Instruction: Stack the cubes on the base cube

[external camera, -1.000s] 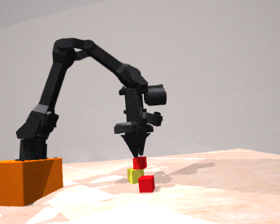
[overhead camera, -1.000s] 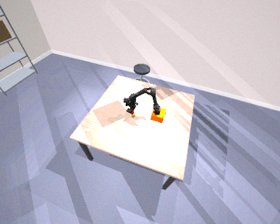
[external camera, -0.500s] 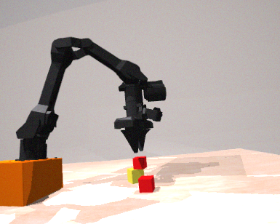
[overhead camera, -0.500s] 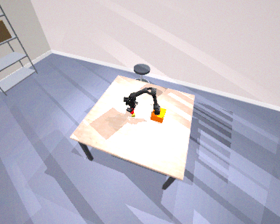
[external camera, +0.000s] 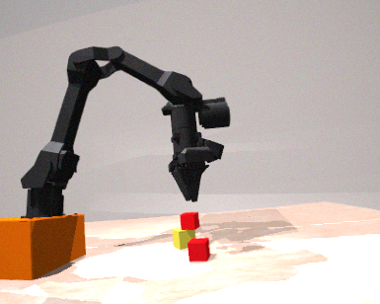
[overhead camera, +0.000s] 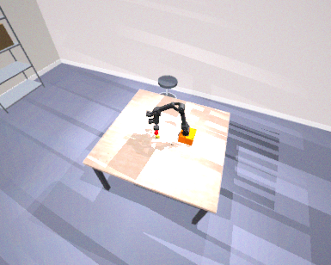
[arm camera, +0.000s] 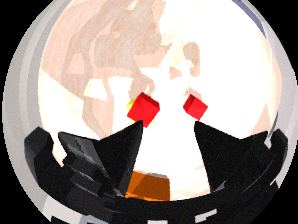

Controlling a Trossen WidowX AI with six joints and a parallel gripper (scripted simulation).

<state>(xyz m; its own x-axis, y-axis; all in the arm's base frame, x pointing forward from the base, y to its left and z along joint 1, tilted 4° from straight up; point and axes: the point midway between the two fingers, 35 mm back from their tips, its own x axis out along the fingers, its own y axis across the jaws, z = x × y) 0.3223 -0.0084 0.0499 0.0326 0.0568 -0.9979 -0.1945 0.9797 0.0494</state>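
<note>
My gripper tip is 20 mm past the yellow base cube, 40 mm to the right of it and 80 mm above it.
</note>
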